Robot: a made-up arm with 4 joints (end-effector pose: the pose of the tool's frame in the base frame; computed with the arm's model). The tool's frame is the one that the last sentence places.
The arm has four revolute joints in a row. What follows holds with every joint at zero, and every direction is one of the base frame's. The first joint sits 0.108 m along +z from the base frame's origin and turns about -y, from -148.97 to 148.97 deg. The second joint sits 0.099 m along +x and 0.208 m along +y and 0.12 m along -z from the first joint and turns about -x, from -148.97 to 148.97 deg. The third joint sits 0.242 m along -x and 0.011 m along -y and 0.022 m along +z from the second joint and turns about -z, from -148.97 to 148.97 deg. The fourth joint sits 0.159 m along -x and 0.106 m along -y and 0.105 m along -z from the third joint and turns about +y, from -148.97 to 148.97 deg. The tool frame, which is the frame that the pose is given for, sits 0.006 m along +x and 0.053 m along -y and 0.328 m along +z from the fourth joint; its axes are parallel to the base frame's.
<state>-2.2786 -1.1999 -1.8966 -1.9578</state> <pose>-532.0 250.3 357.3 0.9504 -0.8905 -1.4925</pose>
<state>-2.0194 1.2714 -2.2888 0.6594</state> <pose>-149.7 410.9 240.0 -0.6669 -1.1075 -1.7904</pose>
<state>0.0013 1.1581 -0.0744 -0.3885</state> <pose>-408.3 335.8 251.1 -1.1281 -0.3019 0.2886</pose>
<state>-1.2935 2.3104 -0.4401 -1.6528</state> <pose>68.1 375.3 663.2 0.0017 0.3155 2.2453</pose>
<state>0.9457 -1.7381 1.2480 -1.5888</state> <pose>-496.4 223.1 -86.6 1.0947 -0.8560 -1.2930</pose>
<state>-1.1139 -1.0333 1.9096 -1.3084</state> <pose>213.3 451.6 363.7 -1.3407 0.8382 -1.2292</pose>
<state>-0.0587 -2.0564 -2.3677 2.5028</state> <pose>-45.5 459.2 264.7 -0.7229 -0.0855 0.9962</pose>
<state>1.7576 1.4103 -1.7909 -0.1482</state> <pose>-98.3 419.5 146.6 -1.5872 -0.2126 0.2687</pose>
